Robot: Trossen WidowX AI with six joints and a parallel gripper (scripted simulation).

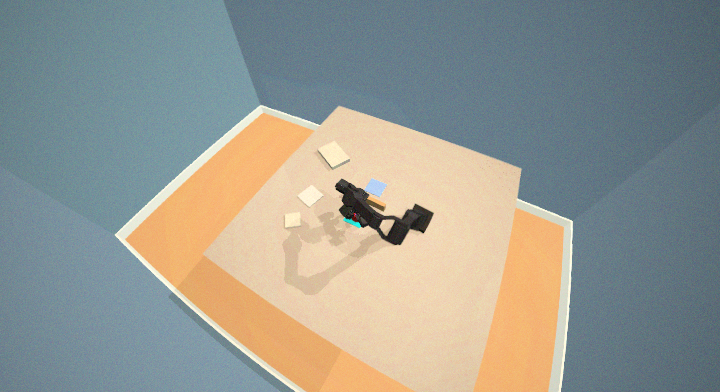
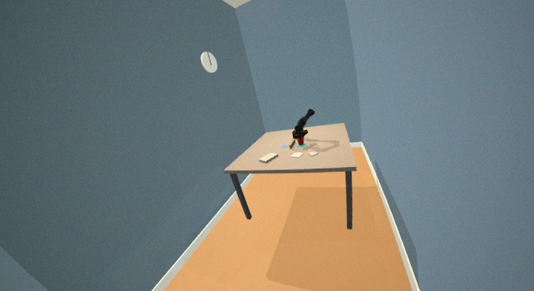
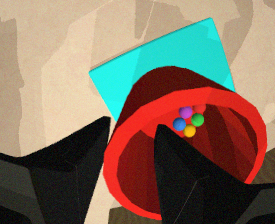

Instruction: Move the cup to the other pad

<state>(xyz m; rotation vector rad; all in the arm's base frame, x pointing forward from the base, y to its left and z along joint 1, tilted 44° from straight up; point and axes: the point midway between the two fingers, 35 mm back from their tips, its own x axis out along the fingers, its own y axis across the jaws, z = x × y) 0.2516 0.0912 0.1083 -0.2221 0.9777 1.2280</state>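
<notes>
My gripper tip is now 20 mm to the left of the cup and 20 mm short of it. Also, from my gripper tip: light blue pad 220 mm to the right, 50 mm below, 40 mm ahead; cyan pad 50 mm below, 30 mm ahead, 10 mm to the right; wooden bar 120 mm to the right, 30 mm below, 30 mm ahead.
</notes>
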